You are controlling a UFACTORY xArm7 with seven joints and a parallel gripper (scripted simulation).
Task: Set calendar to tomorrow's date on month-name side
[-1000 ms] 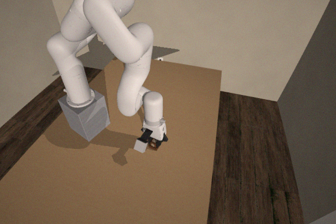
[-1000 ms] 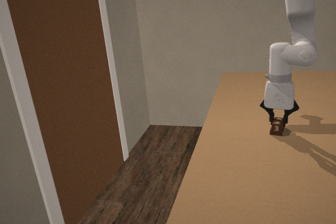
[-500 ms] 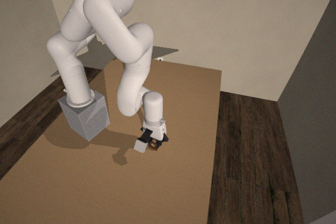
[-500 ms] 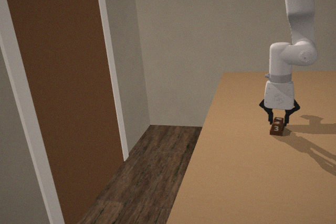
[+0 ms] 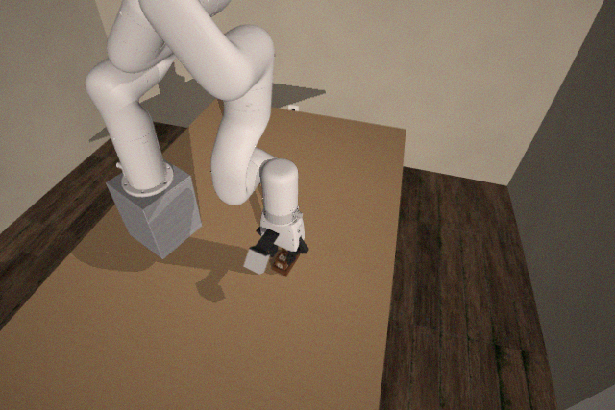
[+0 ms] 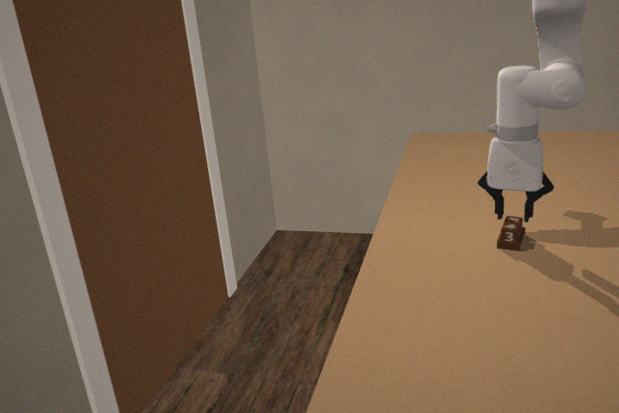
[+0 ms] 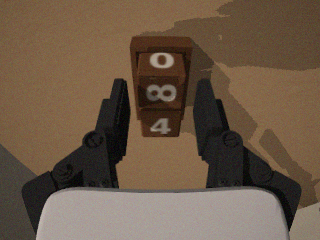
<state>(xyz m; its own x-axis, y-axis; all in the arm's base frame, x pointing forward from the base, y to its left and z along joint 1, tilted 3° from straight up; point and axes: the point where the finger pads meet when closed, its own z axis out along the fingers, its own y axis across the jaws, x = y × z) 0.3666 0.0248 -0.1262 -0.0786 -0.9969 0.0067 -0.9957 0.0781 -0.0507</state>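
Now: the digit cube 4 cm below my hand. From my hand the other things lie so: brown calendar tray 5 cm below, 2 cm to the left.
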